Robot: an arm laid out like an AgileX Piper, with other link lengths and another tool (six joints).
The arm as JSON. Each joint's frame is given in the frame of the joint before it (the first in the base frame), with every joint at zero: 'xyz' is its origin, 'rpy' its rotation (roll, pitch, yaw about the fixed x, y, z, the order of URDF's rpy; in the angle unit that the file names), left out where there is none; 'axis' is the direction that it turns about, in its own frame. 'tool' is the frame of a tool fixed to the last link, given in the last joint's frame.
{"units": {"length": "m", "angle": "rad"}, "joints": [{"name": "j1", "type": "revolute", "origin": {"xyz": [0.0, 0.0, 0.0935], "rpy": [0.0, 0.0, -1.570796]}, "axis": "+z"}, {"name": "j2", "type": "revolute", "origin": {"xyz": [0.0, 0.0, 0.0], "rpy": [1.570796, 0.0, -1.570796]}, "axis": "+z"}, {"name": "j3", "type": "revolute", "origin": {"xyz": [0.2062, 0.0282, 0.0], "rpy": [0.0, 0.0, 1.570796]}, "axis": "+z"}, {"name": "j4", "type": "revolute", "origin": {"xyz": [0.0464, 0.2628, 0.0], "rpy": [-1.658, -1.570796, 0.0]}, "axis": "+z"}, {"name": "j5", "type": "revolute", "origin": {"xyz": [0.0, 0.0, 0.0], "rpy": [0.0, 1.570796, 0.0]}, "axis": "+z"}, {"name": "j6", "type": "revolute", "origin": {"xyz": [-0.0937, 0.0, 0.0], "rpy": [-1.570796, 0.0, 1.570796]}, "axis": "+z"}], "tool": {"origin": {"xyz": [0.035, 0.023, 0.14], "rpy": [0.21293, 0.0, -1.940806]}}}
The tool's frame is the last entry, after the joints.
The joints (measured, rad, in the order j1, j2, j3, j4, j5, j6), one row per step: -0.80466, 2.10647, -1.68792, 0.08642, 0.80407, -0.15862; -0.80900, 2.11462, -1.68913, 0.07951, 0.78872, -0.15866; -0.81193, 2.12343, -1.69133, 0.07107, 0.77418, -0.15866; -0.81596, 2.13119, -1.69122, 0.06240, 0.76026, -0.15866; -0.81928, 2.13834, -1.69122, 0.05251, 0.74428, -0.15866; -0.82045, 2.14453, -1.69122, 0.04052, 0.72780, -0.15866; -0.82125, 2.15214, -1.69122, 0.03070, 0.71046, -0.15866; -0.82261, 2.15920, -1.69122, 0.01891, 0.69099, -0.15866; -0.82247, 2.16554, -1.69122, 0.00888, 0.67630, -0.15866; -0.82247, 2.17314, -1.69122, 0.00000, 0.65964, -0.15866
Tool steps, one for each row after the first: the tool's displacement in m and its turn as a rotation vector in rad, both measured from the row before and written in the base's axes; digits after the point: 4 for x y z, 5 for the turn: -0.0008, -0.0042, -0.0017, -0.01085, -0.00076, -0.00323; -0.0004, -0.0038, -0.0017, -0.01145, 0.00059, -0.00113; -0.0013, -0.0037, -0.0022, -0.01019, 0.00202, -0.00194; -0.0008, -0.0039, -0.0015, -0.01298, 0.00097, -0.00073; 0.0000, -0.0034, -0.0009, -0.01534, 0.00138, 0.00237; 0.0004, -0.0031, -0.0015, -0.01350, 0.00024, 0.00217; 0.0003, -0.0037, -0.0008, -0.01667, -0.00029, 0.00253; 0.0006, -0.0023, -0.0011, -0.01250, 0.00119, 0.00371; 0.0008, -0.0024, -0.0015, -0.01224, -0.00013, 0.00332
